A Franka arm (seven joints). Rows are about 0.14 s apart.
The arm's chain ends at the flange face. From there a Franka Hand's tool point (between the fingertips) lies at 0.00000 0.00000 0.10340 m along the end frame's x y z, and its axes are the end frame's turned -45 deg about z.
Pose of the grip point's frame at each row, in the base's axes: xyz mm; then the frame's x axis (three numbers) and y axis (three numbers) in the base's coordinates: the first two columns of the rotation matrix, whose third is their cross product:
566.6 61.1 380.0 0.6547 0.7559 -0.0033 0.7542 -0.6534 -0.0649
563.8 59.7 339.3 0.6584 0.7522 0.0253 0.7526 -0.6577 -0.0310
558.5 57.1 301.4 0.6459 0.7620 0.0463 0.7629 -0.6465 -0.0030
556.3 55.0 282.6 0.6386 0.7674 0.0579 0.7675 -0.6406 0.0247
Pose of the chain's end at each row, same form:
571.9 57.0 483.2 0.9962 0.0725 -0.0482 0.0704 -0.9965 -0.0436
564.5 55.6 442.6 0.9977 0.0668 -0.0040 0.0666 -0.9969 -0.0398
555.6 53.2 404.7 0.9962 0.0817 0.0306 0.0827 -0.9960 -0.0349
550.5 52.0 385.8 0.9943 0.0897 0.0584 0.0911 -0.9956 -0.0235

